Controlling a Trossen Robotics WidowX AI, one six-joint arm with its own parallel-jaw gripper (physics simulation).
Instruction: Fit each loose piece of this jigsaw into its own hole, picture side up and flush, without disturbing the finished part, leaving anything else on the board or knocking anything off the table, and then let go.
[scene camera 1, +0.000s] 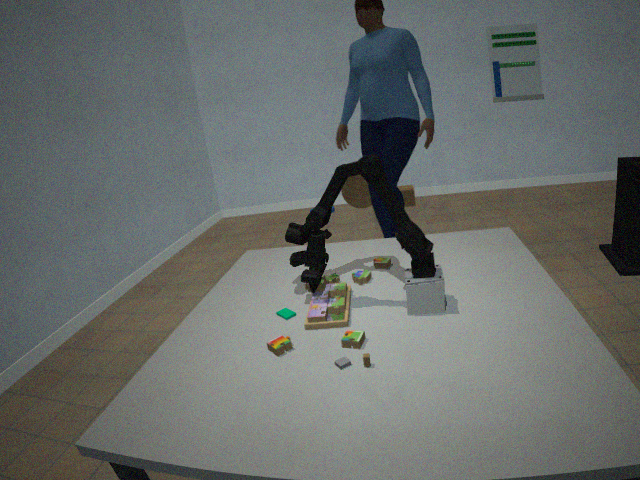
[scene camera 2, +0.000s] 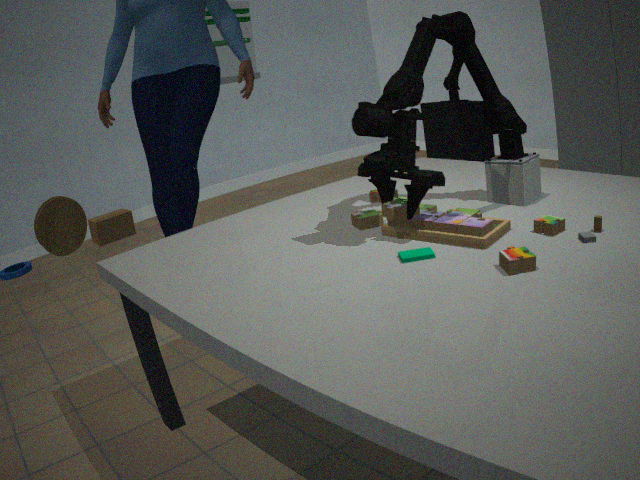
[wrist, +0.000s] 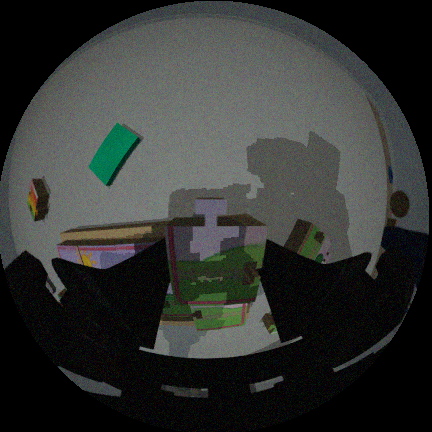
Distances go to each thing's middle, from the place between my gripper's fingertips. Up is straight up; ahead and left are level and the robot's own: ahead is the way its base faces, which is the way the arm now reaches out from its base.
Labels:
The jigsaw board (scene camera 2: 501, 226) is 70 mm to the left of my hand, 70 mm behind it and 30 mm below it.

